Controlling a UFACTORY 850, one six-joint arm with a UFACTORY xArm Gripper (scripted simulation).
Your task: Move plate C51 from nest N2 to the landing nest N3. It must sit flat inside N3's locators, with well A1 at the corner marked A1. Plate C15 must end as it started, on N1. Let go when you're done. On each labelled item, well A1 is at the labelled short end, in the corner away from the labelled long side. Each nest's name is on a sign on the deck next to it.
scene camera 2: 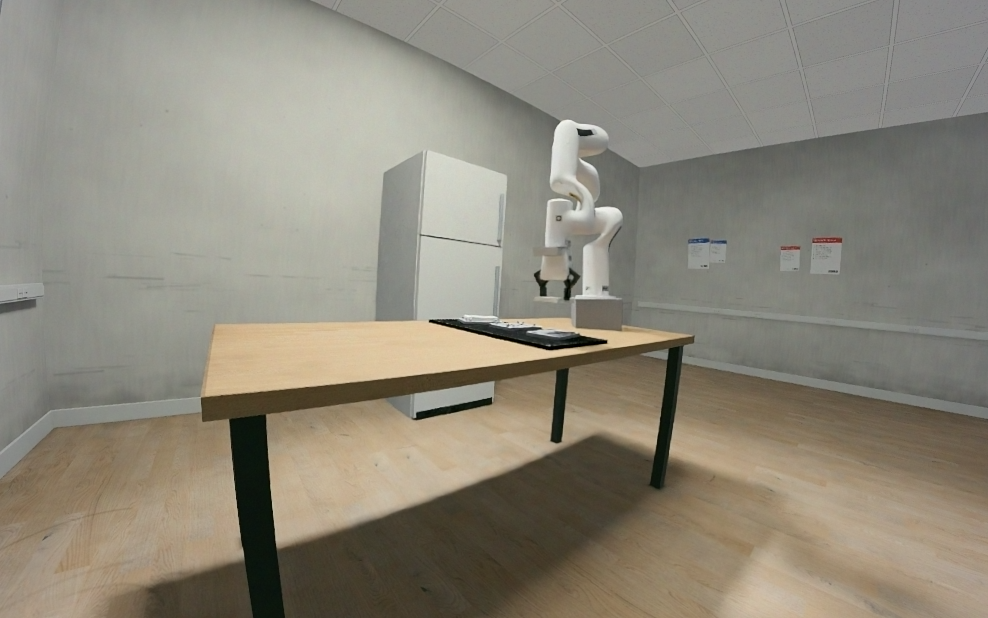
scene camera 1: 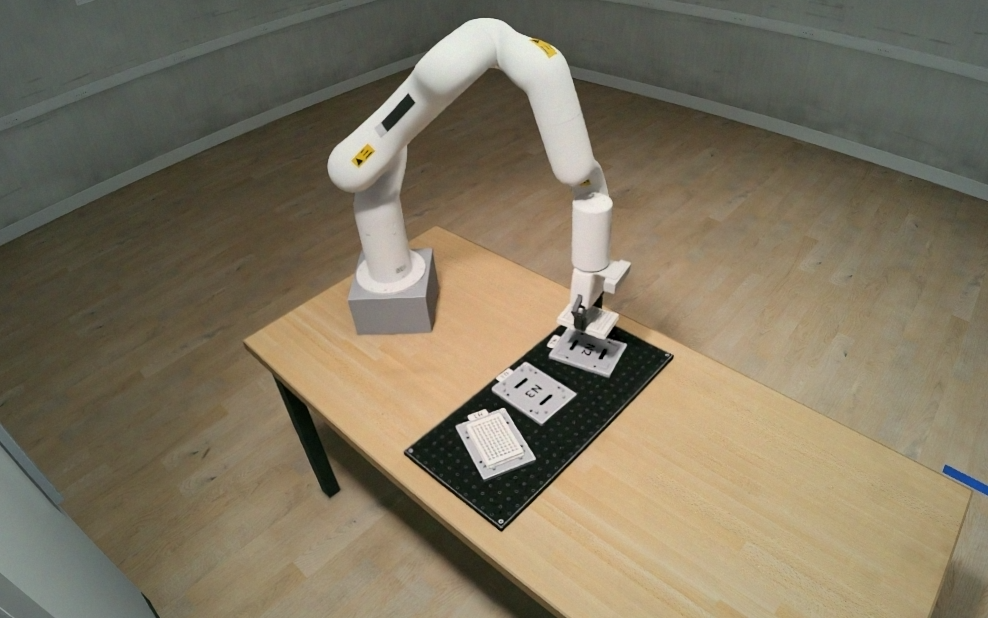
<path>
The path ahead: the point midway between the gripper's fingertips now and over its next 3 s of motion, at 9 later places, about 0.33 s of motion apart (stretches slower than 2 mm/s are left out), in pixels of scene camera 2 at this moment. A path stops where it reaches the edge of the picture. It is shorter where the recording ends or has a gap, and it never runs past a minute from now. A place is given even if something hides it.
My gripper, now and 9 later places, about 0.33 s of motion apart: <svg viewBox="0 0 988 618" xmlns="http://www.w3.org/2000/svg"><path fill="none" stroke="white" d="M554 299L545 298L536 297L527 297L520 296L517 296L517 298L517 301L517 305L516 309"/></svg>
</path>
